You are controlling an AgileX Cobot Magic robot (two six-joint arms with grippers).
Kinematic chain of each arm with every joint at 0, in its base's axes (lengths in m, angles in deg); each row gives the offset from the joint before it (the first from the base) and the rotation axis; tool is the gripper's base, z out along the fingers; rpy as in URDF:
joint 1: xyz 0 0 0.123 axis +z
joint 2: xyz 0 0 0 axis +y
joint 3: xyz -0.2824 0 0.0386 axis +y
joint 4: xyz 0.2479 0 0.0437 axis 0.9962 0 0.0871
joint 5: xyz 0 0 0 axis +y
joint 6: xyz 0.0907 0 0.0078 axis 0.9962 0 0.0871
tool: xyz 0 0 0 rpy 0 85 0
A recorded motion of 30 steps. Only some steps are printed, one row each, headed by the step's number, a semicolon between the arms.
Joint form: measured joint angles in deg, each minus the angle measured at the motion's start. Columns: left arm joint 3, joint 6, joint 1, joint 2, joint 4, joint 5; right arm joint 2, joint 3, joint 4, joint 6, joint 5, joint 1.
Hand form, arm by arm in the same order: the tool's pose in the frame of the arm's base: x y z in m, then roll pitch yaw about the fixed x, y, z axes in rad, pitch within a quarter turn. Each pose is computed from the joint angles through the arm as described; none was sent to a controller.
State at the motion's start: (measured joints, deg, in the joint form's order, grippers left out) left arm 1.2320 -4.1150 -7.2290 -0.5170 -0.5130 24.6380; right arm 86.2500 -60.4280 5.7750 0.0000 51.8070 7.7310
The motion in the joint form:
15: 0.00 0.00 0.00 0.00 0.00 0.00; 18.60 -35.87 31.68 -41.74 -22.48 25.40
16: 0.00 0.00 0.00 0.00 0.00 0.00; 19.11 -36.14 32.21 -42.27 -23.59 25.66
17: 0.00 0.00 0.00 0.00 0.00 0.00; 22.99 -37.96 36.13 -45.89 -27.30 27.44
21: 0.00 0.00 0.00 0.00 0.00 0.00; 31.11 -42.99 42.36 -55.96 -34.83 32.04
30: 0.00 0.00 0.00 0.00 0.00 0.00; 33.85 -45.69 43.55 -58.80 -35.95 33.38
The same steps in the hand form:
15: 0.0505 -0.0068 0.1679 -2.9260 1.2068 -3.0415; 0.3522 0.2623 0.3521 3.1116 1.1127 -2.2582
16: 0.0505 -0.0068 0.1679 -2.9260 1.2068 -3.0415; 0.3539 0.2651 0.3511 3.1198 1.1261 -2.2547
17: 0.0505 -0.0068 0.1679 -2.9260 1.2068 -3.0415; 0.3620 0.2860 0.3367 3.1187 1.1593 -2.2456
21: 0.0505 -0.0068 0.1679 -2.9260 1.2068 -3.0415; 0.3703 0.3341 0.3076 -2.9306 1.2144 -1.9893
30: 0.0505 -0.0068 0.1679 -2.9260 1.2068 -3.0415; 0.3718 0.3497 0.3007 -2.8297 1.2211 -1.8724

